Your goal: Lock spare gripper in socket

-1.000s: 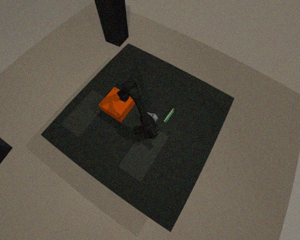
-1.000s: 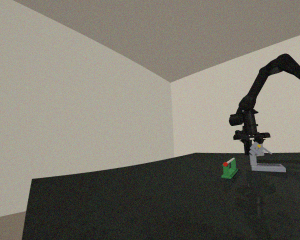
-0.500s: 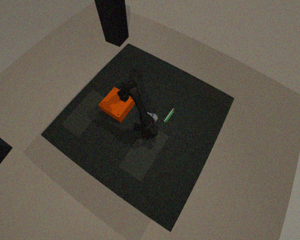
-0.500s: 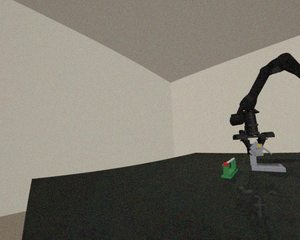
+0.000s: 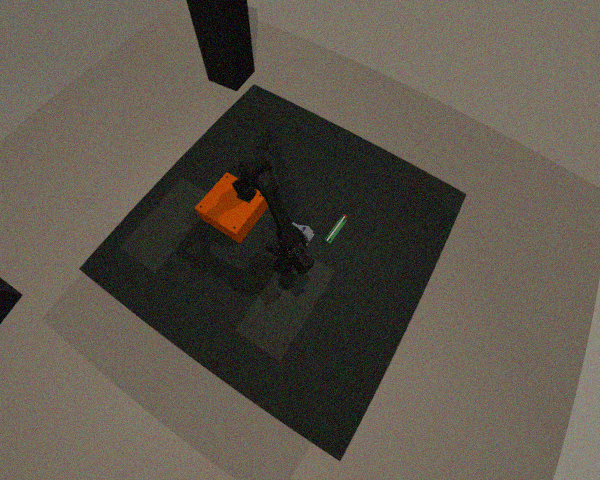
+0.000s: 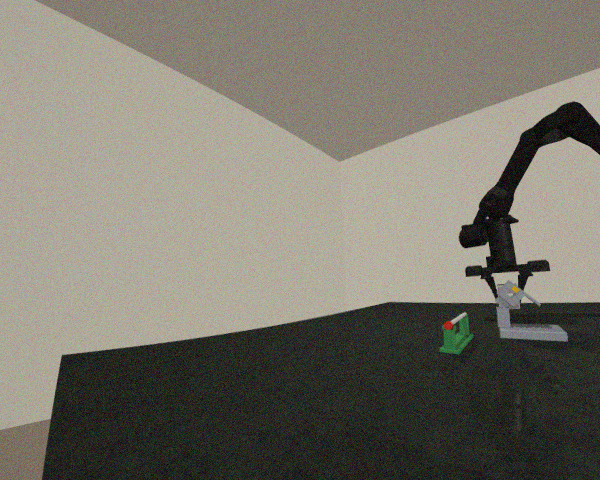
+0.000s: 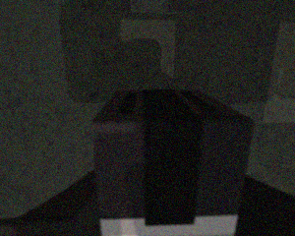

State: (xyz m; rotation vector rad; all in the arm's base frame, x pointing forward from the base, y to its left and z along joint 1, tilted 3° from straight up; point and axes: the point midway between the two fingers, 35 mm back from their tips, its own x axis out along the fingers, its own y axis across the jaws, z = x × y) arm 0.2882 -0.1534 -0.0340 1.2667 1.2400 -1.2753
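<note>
My gripper tip is now 20 mm below the spare gripper and 10 mm to the right of it. Also, from my gripper tip: green stand: 240 mm to the left, 110 mm ahead, 30 mm below; grey mount: 130 mm to the left.
</note>
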